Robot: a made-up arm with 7 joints.
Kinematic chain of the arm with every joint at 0, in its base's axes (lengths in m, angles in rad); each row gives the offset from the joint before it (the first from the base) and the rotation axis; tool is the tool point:
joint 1: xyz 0 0.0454 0 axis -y
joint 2: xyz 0 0.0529 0 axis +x
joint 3: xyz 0 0 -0.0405 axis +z
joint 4: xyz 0 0 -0.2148 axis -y
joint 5: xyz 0 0 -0.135 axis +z
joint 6: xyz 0 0 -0.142 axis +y
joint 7: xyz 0 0 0 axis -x
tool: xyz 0 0 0
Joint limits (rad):
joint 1: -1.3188..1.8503
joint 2: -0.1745..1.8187
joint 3: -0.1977..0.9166
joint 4: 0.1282..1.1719
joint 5: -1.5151..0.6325
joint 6: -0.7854..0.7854
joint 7: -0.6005..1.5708
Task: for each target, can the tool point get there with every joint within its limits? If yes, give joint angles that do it. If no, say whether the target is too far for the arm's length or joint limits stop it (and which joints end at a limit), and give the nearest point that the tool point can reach.
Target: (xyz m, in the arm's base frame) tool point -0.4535 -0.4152 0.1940
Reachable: no: too far | nearest point -0.4957 -0.0006 -0.1635 | short by 0.549 m
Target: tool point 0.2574 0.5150 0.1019
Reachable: yes | joints 1.2601 1.0357 0.1605 0.6979 -0.4007 0.4554 0.4191
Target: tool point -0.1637 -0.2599 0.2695
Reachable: no: joint limits stop it (at a limit: joint 1, joint 2, joint 3, joint 4) | nearest point 0.2661 -0.0141 0.3368 | short by 0.500 m
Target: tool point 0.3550 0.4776 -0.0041
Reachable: yes | joints 1.2463 0.7565 0.3830 0.4392 -0.0887 -0.3190 -0.1312
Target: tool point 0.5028 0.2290 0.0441
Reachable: yes | joints 1.4465 0.2070 0.2442 0.4059 -0.6975 0.2066 0.7161
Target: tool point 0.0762 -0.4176 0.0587
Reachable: no: joint limits stop it (at a limit: joint 2, joint 3, joint 4) | nearest point 0.3400 -0.0141 0.2619 | short by 0.523 m
